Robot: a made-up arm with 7 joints. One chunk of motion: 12 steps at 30 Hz.
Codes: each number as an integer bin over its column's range. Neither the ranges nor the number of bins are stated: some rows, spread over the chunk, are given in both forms.
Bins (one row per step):
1: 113 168 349 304 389 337 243
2: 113 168 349 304 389 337 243
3: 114 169 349 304 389 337 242
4: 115 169 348 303 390 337 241
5: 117 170 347 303 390 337 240
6: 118 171 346 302 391 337 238
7: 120 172 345 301 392 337 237
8: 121 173 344 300 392 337 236
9: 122 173 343 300 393 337 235
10: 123 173 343 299 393 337 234
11: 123 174 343 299 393 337 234
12: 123 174 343 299 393 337 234
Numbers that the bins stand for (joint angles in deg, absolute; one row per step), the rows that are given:
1: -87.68 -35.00 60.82 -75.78 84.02 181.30 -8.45
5: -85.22 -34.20 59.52 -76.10 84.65 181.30 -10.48
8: -82.76 -33.00 57.57 -77.07 85.91 181.30 -13.19
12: -81.53 -32.60 56.92 -77.40 86.54 181.30 -14.54
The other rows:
2: -87.68 -35.00 60.82 -75.78 84.02 181.30 -8.45
3: -87.07 -34.60 60.82 -75.78 84.02 181.30 -9.13
4: -86.45 -34.60 60.17 -76.10 84.65 181.30 -9.81
6: -84.60 -33.80 58.87 -76.42 85.28 181.30 -11.84
7: -83.37 -33.40 58.22 -76.75 85.91 181.30 -12.51
9: -82.14 -33.00 56.92 -77.07 86.54 181.30 -13.86
10: -81.53 -33.00 56.92 -77.40 86.54 181.30 -14.54
11: -81.53 -32.60 56.92 -77.40 86.54 181.30 -14.54

